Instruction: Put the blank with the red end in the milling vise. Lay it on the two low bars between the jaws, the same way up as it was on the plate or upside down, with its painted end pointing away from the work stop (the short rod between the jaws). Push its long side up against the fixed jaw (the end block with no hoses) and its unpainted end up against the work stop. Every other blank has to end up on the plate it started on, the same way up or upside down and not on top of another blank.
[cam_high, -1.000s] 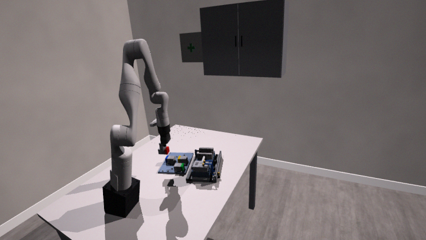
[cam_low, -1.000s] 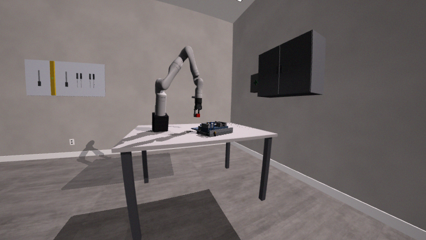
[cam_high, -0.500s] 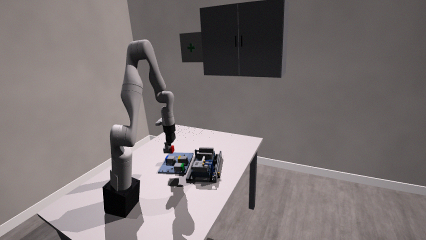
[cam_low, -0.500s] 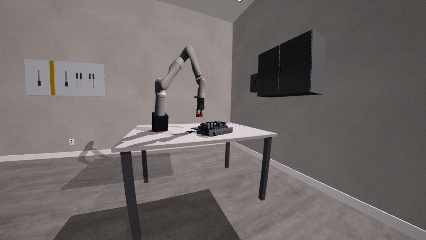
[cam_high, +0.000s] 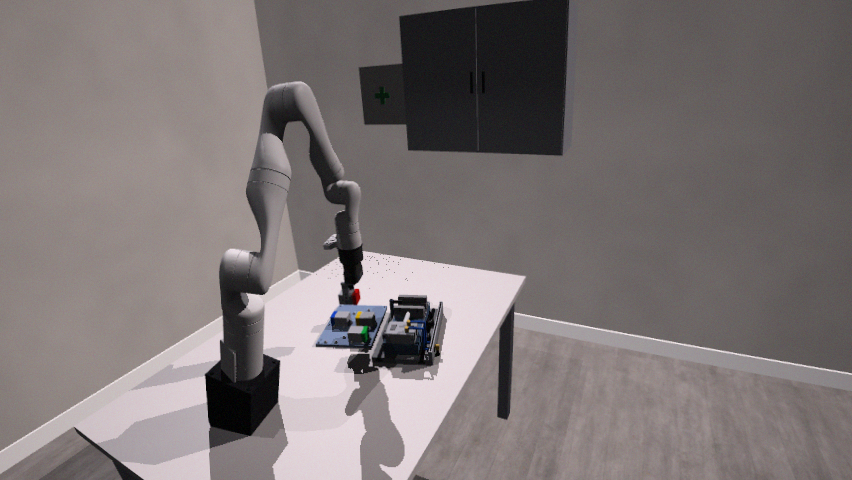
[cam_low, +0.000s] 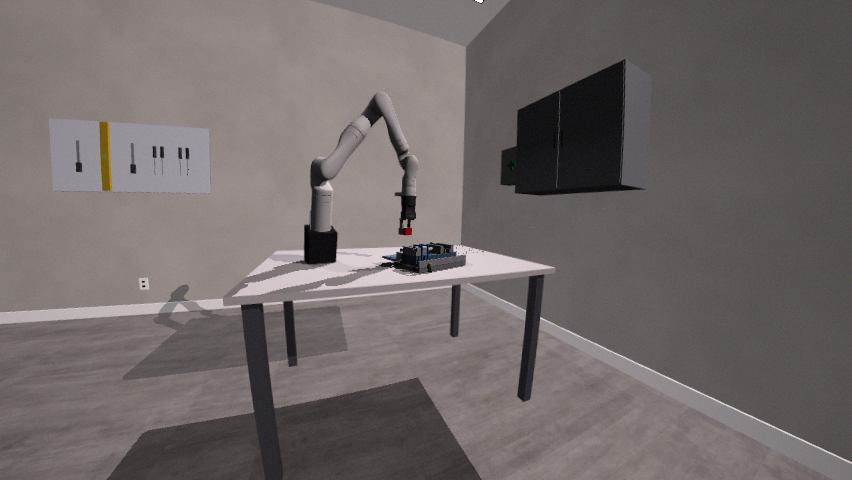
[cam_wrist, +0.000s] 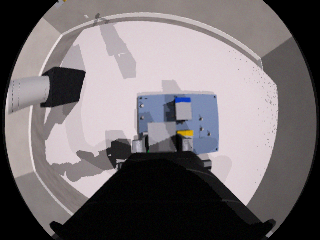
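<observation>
The vise lies 16 cm to the right of my hand, 13 cm below it and 10 cm ahead of it. From my hand the other things lie so: yellow blank 15 cm below, 7 cm ahead, 1 cm to the left; green-ended blank 15 cm below, 4 cm to the right, 1 cm behind; blue blank 15 cm below, 9 cm to the left, 2 cm ahead.
</observation>
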